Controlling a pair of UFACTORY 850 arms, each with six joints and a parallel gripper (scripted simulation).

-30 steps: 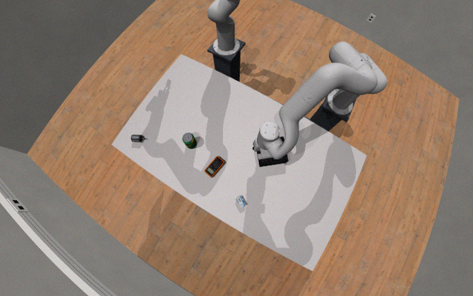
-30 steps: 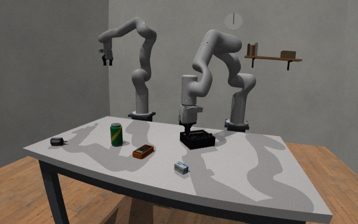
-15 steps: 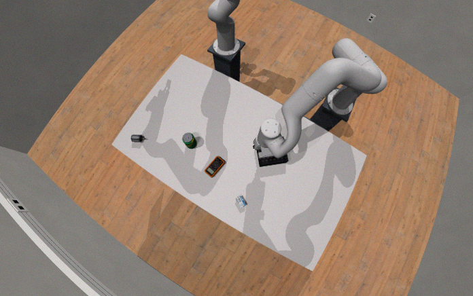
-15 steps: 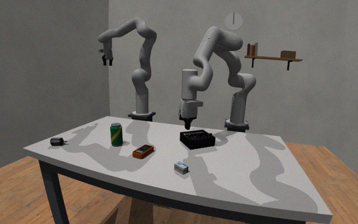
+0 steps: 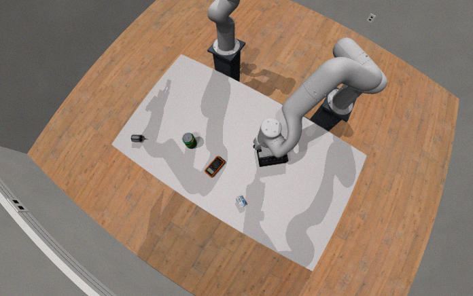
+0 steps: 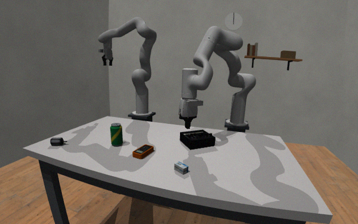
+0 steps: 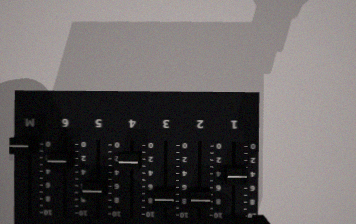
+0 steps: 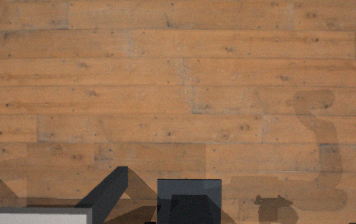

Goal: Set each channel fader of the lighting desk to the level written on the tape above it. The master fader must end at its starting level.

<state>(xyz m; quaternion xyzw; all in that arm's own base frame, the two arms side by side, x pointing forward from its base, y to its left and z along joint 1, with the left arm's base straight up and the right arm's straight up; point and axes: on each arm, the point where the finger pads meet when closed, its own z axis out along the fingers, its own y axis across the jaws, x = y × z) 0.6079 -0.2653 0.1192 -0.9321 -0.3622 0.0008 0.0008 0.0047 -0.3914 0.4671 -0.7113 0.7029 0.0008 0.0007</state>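
My left gripper is now 5 cm above the fader 2 and 2 cm to the right of it. From my left hand the other things lie so: fader 1 (5 cm below, 2 cm to the left, 2 cm ahead); fader 4 (7 cm to the left, 5 cm below, 1 cm behind); fader 3 (5 cm below, 4 cm to the left, 2 cm behind).
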